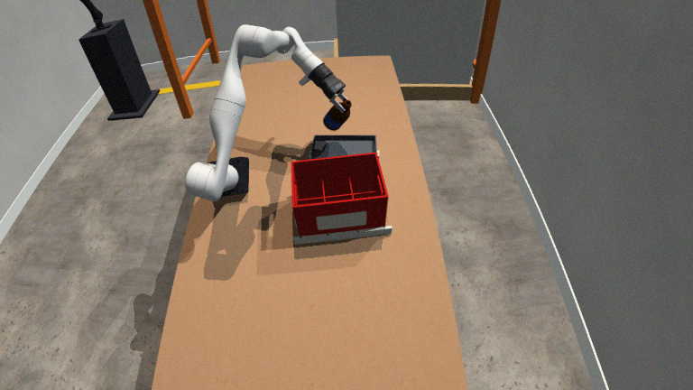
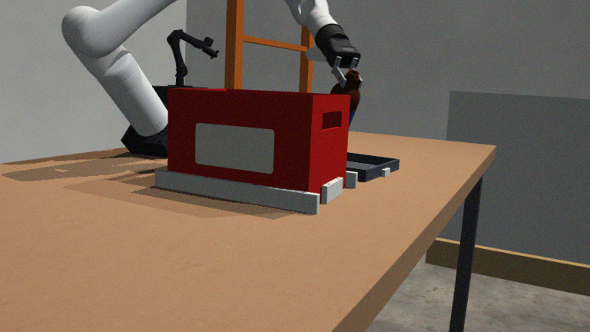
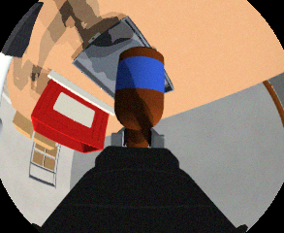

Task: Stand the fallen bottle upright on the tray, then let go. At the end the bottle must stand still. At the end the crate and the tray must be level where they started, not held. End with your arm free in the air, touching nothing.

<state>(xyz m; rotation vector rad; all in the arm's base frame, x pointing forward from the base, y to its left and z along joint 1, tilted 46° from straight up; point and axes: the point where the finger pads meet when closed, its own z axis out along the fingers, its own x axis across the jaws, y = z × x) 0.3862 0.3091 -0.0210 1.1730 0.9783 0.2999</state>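
The brown bottle is 50 mm below my hand, 20 mm behind it and 10 mm to the left of it. From my hand the other things lie so: dark grey tray: 190 mm below, 50 mm to the right, 10 mm behind; red crate: 330 mm to the right, 120 mm below, 20 mm behind.
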